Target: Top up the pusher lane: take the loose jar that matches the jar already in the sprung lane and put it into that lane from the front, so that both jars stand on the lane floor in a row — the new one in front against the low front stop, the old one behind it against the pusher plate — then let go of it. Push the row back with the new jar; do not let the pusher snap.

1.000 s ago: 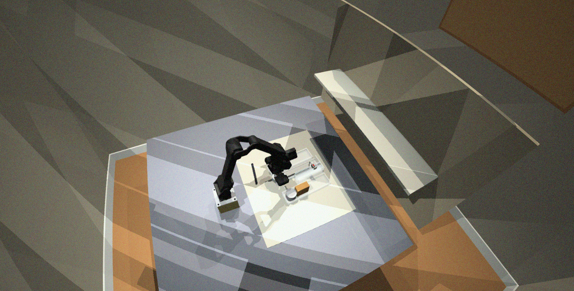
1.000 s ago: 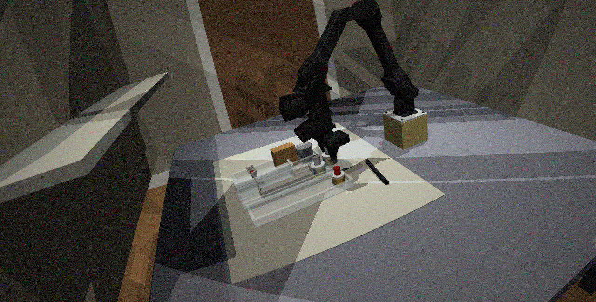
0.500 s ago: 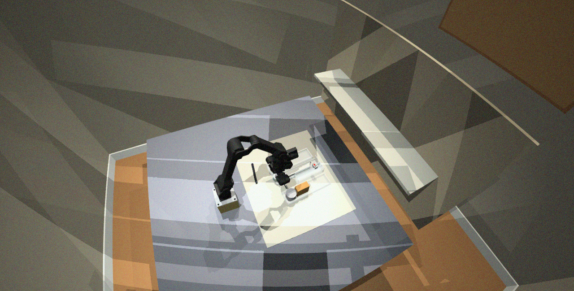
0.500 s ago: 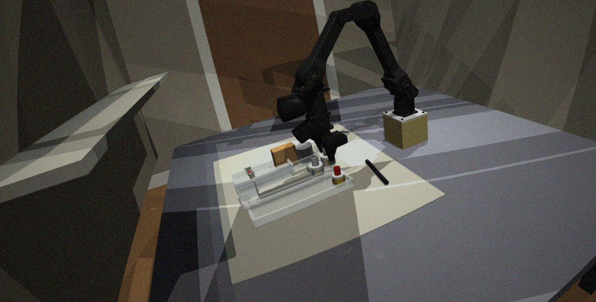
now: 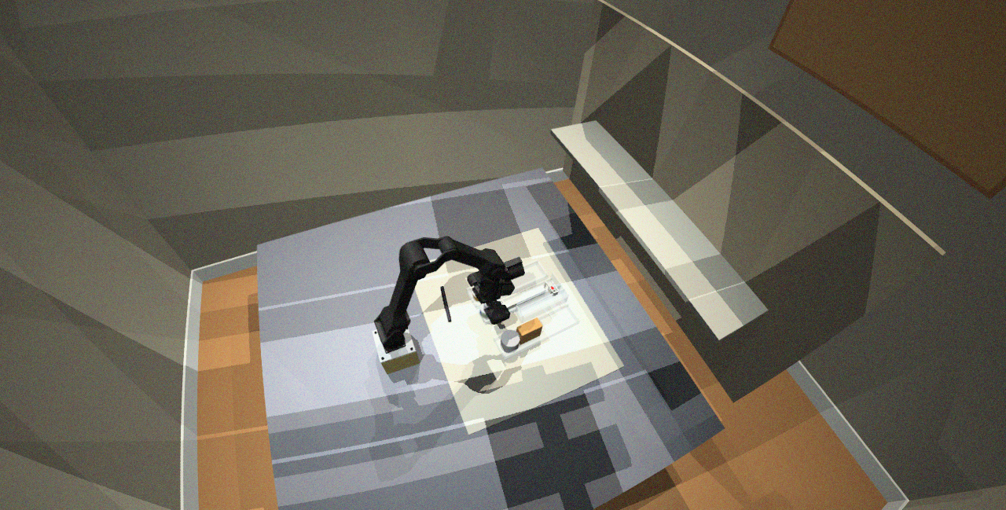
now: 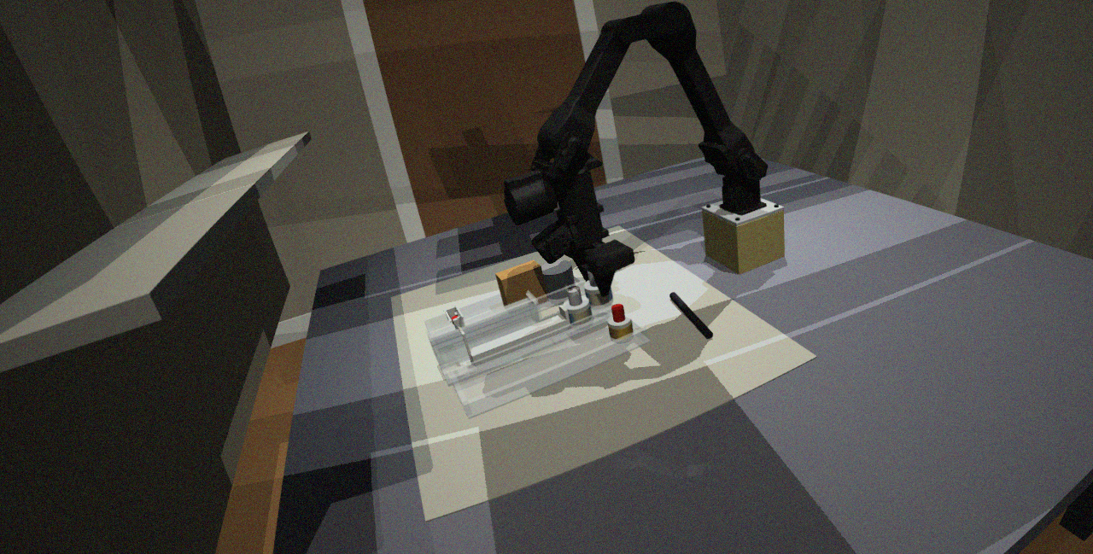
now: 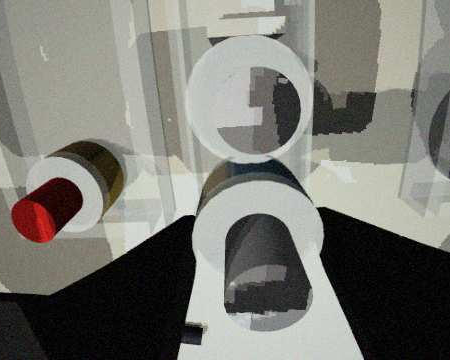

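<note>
Now: the cream mat 7 cm ahead of my gripper tip, 3 cm to the right of it and 5 cm below it. The rest, counted from my gripper tip: wide grey cylinder (2 cm ahead, 13 cm to the right, 2 cm below); then black rod (11 cm behind, 10 cm to the left, 4 cm below); then pusher plate (15 cm ahead, 3 cm to the right).
</note>
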